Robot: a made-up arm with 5 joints.
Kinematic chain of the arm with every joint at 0, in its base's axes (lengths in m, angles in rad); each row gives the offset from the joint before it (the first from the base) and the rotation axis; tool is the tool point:
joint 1: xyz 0 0 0.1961 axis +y
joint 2: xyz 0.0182 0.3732 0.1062 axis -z
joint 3: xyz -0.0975 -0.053 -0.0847 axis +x
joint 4: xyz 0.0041 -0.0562 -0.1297 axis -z
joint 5: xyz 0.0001 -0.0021 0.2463 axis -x
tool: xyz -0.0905 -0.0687 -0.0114
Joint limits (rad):
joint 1: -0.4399..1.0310
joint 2: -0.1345..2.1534
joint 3: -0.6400..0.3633
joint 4: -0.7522..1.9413
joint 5: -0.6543..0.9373
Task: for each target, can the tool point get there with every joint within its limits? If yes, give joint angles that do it. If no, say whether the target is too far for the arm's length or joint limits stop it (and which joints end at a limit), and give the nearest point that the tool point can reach.
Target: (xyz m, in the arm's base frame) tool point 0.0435 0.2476 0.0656
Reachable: no: joint limits stop it (at a limit: joint 1, joint 2, joint 3, joint 4, joint 5) | nearest point -0.0813 0.1378 0.1890 | short by 0.207 m
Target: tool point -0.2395 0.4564 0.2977
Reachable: yes | joints -0.1711 1.0729 -0.0787 0.0353 0.0686
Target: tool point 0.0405 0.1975 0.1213
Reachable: no: joint limits stop it (at a limit: joint 1, joint 2, joint 3, joint 4, joint 5) | nearest point -0.0813 0.1378 0.1890 | short by 0.152 m
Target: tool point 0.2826 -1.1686 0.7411
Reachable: no: too far | nearest point 0.0636 0.1032 0.3267 | short by 1.355 m
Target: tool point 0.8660 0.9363 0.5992
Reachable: no: too far | nearest point 0.2124 0.5568 0.2953 | short by 0.815 m
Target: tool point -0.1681 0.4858 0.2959
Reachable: yes | joints -0.3000 0.9724 0.2434 1.4276 0.2360
